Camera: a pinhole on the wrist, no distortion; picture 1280 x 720 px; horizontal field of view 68.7 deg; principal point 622.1 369.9 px. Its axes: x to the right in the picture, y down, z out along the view. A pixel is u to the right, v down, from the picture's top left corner.
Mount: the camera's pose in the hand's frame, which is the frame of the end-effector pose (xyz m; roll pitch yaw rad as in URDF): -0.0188 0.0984 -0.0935 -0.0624 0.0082 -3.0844
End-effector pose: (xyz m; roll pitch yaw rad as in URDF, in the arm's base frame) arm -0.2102 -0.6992 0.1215 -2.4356 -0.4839 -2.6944
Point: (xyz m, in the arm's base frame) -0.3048 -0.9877 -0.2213
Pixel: 536.6 324.5
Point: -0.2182 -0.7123 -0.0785
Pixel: 859.0 241.9
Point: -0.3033 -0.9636 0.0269
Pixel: 247.4 681.9
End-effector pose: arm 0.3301 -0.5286 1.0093 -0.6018 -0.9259 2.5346
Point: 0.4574 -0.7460 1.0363
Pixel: 914.0 651.8
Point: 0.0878 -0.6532 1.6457
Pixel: outside the picture
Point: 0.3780 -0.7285 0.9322
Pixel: 1156.3 394.8
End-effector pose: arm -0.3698 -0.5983 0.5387 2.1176 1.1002 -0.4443
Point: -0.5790 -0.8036 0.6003
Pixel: 827.3 320.1
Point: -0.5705 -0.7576 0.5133
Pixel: 651.5 507.8
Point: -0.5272 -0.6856 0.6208
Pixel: 1006.9 550.1
